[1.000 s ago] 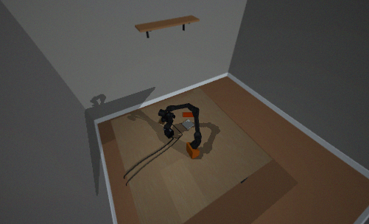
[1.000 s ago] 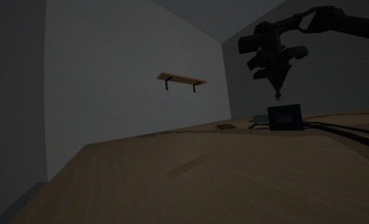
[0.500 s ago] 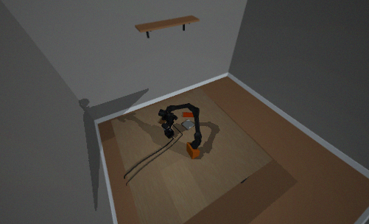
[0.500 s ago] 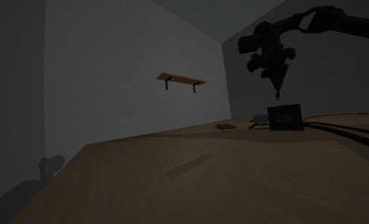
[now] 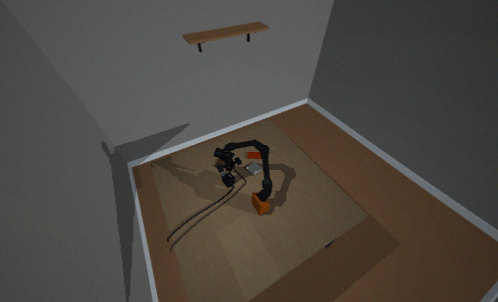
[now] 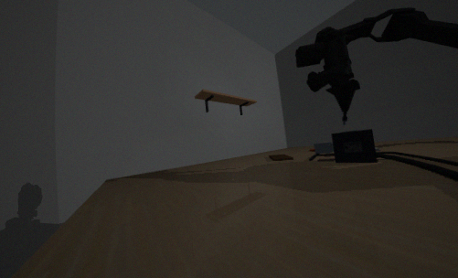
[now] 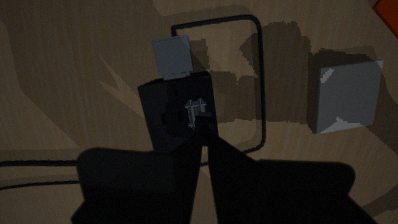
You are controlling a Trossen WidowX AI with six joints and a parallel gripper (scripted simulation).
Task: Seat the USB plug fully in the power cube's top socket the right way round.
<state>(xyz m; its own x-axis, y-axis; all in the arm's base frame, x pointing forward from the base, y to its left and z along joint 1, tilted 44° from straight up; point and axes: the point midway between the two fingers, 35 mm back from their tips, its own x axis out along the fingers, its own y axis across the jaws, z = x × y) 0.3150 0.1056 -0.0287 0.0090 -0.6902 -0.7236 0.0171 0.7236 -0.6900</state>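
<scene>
Right now my gripper tip is 2 cm above the metal USB plug. From my gripper tip the other things lie so: flat brown plate 23 cm ahead, 13 cm below, 1 cm to the right.
</scene>
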